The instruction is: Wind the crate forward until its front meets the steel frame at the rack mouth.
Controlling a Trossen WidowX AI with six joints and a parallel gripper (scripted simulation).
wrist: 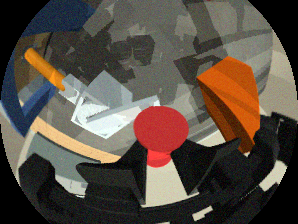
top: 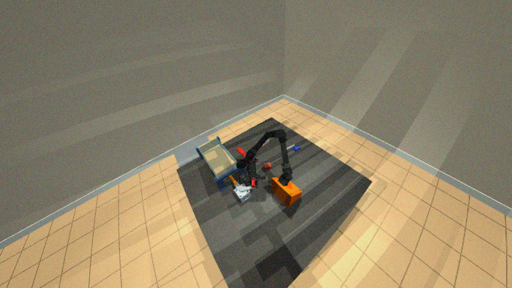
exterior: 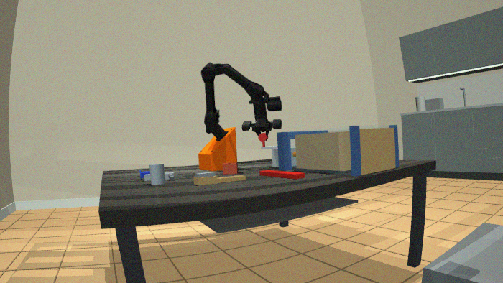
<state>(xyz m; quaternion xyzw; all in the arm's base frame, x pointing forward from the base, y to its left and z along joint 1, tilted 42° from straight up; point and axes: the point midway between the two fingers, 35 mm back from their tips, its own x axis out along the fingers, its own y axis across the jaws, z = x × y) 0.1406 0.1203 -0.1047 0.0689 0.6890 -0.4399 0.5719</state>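
Now: the grey winch 30 mm ahead of my gripper tip, 80 mm to the left of it and 100 mm below it. From my gripper tip the other things lie so: wooden-handled tool (390 mm ahead, 390 mm to the right, 110 mm below); then clear-panelled cubby (450 mm ahead, 100 mm to the left, 20 mm below); then flat red bar (410 mm ahead, 160 mm to the right, 120 mm below).
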